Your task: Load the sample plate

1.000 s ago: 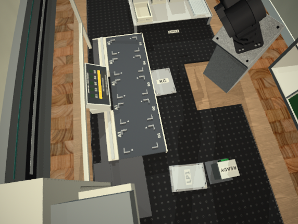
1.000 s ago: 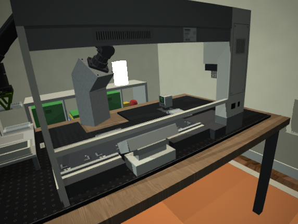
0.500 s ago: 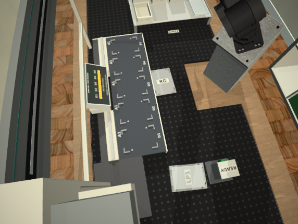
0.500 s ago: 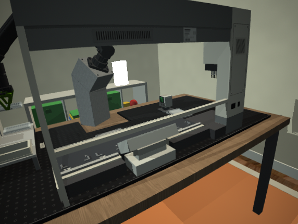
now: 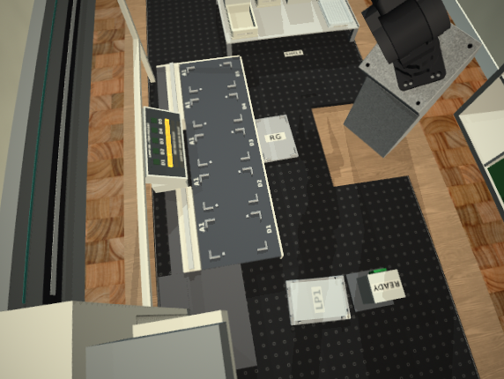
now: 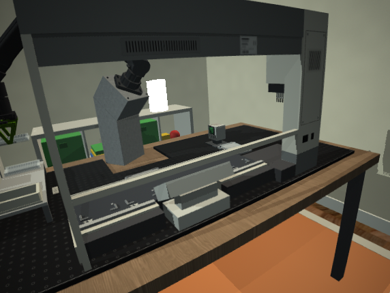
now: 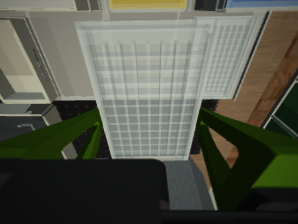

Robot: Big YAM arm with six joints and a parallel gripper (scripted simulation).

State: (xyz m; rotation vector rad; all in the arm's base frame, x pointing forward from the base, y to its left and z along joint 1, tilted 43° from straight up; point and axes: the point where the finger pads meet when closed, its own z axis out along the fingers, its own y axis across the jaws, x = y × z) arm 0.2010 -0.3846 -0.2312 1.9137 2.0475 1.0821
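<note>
The sample plate is 1 cm to the right of my hand. From my hand the other things lie so: shelf: 7 cm ahead, 6 cm to the right, 15 cm below; then cream reservoir: 21 cm ahead, 4 cm to the left, 14 cm below; then shelf label: 3 cm ahead, 10 cm to the left, 21 cm below.
</note>
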